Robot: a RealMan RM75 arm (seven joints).
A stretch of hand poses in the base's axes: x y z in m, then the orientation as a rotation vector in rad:
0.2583, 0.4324, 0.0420, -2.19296, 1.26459, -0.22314
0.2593, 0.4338, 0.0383, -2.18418, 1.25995, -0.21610
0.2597, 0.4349, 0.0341, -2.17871, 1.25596, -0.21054
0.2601, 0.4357, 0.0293, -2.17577, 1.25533, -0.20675
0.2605, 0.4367, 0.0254, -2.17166, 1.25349, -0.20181
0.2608, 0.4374, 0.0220, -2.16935, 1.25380, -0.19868
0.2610, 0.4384, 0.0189, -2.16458, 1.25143, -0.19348
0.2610, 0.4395, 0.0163, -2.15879, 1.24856, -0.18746
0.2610, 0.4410, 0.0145, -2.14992, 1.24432, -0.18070
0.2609, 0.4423, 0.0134, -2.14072, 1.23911, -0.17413
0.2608, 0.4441, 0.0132, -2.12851, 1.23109, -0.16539
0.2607, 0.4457, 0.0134, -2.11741, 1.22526, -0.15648
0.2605, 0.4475, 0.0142, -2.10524, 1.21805, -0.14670
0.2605, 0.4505, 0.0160, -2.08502, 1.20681, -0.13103
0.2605, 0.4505, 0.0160, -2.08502, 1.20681, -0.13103
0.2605, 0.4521, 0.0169, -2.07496, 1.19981, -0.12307
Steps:
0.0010, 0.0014, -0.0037, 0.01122, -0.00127, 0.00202
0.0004, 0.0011, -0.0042, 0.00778, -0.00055, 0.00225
0.0004, 0.0008, -0.0048, 0.00410, 0.00082, 0.00041
0.0004, 0.0010, -0.0039, 0.00584, 0.00054, 0.00112
0.0003, 0.0007, -0.0034, 0.00306, 0.00109, -0.00016
0.0002, 0.0010, -0.0031, 0.00662, 0.00023, 0.00132
0.0000, 0.0011, -0.0026, 0.00792, 0.00012, 0.00153
0.0000, 0.0015, -0.0018, 0.01108, -0.00118, 0.00165
-0.0001, 0.0013, -0.0011, 0.01153, -0.00181, 0.00214
-0.0001, 0.0018, -0.0002, 0.01562, -0.00284, 0.00357
-0.0001, 0.0016, 0.0002, 0.01419, -0.00132, 0.00256
-0.0002, 0.0018, 0.0008, 0.01579, -0.00176, 0.00335
0.0000, 0.0030, 0.0018, 0.02579, -0.00283, 0.00496
0.0000, 0.0000, 0.0000, 0.00000, 0.00000, 0.00000
0.0000, 0.0016, 0.0009, 0.01328, -0.00191, 0.00344

